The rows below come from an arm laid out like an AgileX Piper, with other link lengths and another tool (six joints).
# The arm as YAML. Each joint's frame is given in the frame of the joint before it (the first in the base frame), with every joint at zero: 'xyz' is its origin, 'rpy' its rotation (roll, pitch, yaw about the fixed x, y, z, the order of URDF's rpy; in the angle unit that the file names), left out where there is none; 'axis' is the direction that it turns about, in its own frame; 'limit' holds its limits. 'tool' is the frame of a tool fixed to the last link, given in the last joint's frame.
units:
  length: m
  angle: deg
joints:
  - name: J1
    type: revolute
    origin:
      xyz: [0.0, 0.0, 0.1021]
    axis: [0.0, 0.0, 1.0]
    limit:
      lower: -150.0
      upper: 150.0
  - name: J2
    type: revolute
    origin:
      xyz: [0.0, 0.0, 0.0]
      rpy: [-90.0, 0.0, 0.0]
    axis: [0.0, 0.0, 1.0]
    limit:
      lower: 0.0
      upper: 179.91
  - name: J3
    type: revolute
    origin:
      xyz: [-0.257, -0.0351, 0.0]
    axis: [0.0, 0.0, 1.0]
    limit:
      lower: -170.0
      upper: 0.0
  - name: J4
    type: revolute
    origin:
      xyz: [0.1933, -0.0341, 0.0]
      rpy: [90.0, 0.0, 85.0]
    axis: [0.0, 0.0, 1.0]
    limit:
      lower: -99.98
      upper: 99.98
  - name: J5
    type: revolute
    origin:
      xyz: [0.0, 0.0, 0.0]
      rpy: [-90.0, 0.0, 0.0]
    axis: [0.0, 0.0, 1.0]
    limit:
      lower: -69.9
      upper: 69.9
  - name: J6
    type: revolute
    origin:
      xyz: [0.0, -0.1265, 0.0]
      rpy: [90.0, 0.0, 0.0]
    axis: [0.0, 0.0, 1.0]
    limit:
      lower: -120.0
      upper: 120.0
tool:
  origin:
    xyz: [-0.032, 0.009, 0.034]
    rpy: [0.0, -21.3, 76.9]
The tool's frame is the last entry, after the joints.
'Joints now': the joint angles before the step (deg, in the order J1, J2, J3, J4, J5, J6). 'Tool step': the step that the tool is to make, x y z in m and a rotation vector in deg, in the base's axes. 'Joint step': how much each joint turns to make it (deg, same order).
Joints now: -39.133 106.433 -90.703 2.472 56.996 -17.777
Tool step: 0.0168 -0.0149 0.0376 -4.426 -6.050 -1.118
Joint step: 0.006 0.978 -8.813 -0.184 0.304 1.289
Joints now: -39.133 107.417 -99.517 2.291 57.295 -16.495
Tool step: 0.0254 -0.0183 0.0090 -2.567 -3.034 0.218
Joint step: 0.275 6.025 -10.240 -0.128 0.239 0.080
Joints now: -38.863 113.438 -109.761 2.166 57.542 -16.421
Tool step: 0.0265 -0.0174 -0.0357 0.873 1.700 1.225
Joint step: 0.238 9.667 -7.844 0.250 0.090 -1.169
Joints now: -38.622 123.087 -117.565 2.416 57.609 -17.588
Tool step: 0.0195 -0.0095 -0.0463 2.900 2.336 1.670
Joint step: -0.005 9.221 -6.201 1.788 0.713 -1.962
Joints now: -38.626 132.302 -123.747 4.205 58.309 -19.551
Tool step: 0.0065 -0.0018 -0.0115 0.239 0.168 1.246
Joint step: 0.045 2.629 -2.115 0.756 -0.136 -1.433
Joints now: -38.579 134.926 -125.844 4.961 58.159 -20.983
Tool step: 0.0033 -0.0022 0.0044 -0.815 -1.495 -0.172
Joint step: -0.001 0.075 -0.536 0.279 -1.225 0.049
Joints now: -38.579 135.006 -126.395 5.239 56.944 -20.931
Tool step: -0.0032 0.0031 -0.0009 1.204 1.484 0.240
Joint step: -0.004 -0.011 -0.688 0.005 2.621 -0.006
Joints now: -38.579 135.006 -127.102 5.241 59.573 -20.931
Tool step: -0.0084 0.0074 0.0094 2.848 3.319 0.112
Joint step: 0.001 0.080 -4.969 -0.192 9.233 0.797
